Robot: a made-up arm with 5 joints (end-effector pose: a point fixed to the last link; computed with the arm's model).
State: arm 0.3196 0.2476 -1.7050 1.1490 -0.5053
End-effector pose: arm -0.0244 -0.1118 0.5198 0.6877 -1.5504 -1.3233
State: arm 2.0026 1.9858 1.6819 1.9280 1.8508
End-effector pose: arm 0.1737 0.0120 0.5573 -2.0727 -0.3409 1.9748
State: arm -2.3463 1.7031 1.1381 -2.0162 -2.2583
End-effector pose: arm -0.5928 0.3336 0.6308 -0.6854 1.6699 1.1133
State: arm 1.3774 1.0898 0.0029 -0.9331 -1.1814
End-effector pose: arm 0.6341 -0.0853 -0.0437 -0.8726 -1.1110 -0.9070
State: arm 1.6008 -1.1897 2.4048 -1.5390 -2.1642
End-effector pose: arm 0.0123 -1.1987 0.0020 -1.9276 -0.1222 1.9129
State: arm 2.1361 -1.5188 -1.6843 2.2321 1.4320
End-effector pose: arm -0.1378 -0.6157 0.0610 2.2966 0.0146 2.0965
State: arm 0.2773 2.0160 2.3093 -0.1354 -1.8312
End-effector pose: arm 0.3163 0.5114 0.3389 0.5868 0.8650 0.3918
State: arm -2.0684 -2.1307 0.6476 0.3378 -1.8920
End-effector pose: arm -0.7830 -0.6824 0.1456 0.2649 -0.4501 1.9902
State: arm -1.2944 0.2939 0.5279 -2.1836 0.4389
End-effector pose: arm -0.3682 -0.4446 0.2886 2.0189 1.3720 1.0238
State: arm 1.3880 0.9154 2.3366 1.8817 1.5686
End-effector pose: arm 0.2936 0.1519 -0.0759 0.8522 0.0253 -2.0047
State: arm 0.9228 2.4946 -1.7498 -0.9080 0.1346
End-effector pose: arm 0.2131 -0.2264 0.2268 -1.0910 -0.3927 -1.8037
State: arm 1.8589 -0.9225 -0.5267 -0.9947 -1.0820
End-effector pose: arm 0.4958 -0.2929 0.3883 1.6875 2.0822 -0.2476
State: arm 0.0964 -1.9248 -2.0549 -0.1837 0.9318
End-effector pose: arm 0.1375 -0.6235 0.1482 -1.9963 0.8595 -2.0412
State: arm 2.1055 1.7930 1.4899 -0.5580 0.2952
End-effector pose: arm 0.0424 0.1390 0.4931 1.8797 -0.8486 0.9703
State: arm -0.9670 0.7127 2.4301 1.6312 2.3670
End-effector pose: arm -0.1824 0.0570 0.2630 -1.1410 0.5639 -1.9987
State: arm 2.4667 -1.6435 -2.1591 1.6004 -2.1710
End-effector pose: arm -0.1726 -0.2275 -0.0669 -0.1150 -2.4405 0.0227
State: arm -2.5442 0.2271 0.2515 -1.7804 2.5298
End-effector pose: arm -0.4284 -0.3956 0.3893 -0.7971 -0.7090 1.4546
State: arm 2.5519 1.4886 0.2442 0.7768 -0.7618
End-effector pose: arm 0.1465 -0.1928 0.8320 1.7209 -0.6211 -0.8137
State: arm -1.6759 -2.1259 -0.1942 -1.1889 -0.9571
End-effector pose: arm -0.6207 -0.3867 0.0005 1.7465 -1.0283 1.2996
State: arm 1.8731 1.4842 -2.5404 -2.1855 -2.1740
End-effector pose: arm -0.4925 0.0746 -0.0303 1.5682 -1.4479 0.9802
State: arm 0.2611 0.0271 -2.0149 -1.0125 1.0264
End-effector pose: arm -0.2723 -0.3384 0.0473 -0.4966 -1.4028 1.3239
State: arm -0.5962 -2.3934 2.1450 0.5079 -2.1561
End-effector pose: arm 0.6218 -0.7661 -0.2338 1.3172 1.1132 -1.0956
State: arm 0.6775 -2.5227 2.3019 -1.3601 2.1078
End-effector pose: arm 0.8096 -0.4952 0.2510 -0.4602 1.2791 -1.3423
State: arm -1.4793 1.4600 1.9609 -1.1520 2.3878
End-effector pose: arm -0.5323 0.2921 0.3292 -1.1081 0.9242 1.8104
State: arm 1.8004 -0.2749 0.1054 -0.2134 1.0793
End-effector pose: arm 0.1887 -0.2978 0.1000 0.3806 -1.2423 1.1380
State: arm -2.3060 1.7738 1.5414 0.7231 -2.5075
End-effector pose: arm -0.2443 0.5229 0.2201 -0.6634 -1.6389 -0.5661
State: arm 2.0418 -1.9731 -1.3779 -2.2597 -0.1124
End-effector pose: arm -0.0863 -0.1885 0.5033 1.2261 0.0051 -0.5788
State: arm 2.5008 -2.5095 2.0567 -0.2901 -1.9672
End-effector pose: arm -0.6465 -0.6874 0.7038 1.8461 -1.2545 0.7228
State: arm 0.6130 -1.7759 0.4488 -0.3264 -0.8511
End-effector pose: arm 0.3580 -0.6993 -0.3280 -1.5162 -0.8034 1.8545
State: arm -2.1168 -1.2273 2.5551 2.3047 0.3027
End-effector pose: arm -0.2298 -1.0821 0.3868 -1.3865 0.6064 1.8439
